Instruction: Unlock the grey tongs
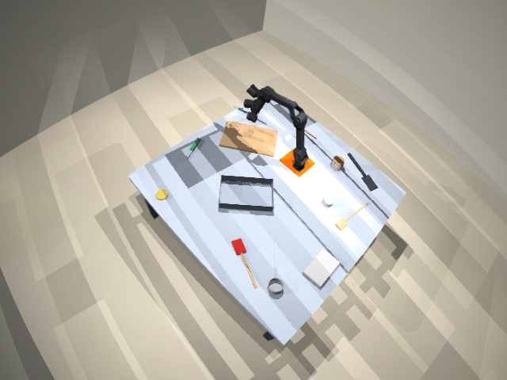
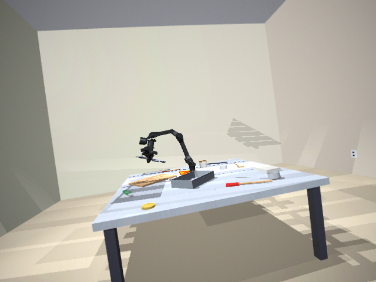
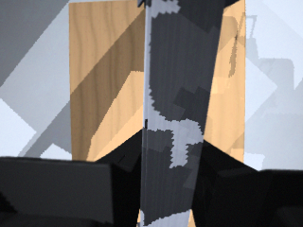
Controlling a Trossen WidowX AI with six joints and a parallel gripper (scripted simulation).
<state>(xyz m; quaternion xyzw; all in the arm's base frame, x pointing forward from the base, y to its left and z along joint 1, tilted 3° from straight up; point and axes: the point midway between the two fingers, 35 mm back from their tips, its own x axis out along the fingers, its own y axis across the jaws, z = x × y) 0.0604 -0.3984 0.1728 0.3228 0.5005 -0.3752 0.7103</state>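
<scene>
Right now my gripper tip is 20 mm to the right of the wooden board and 160 mm above it. The rest, counted from my gripper tip: cork-topped cylinder (280 mm behind, 560 mm to the left, 130 mm below); then roasting tin (330 mm ahead, 330 mm to the left, 130 mm below); then black spatula (380 mm behind, 730 mm to the left, 160 mm below).
</scene>
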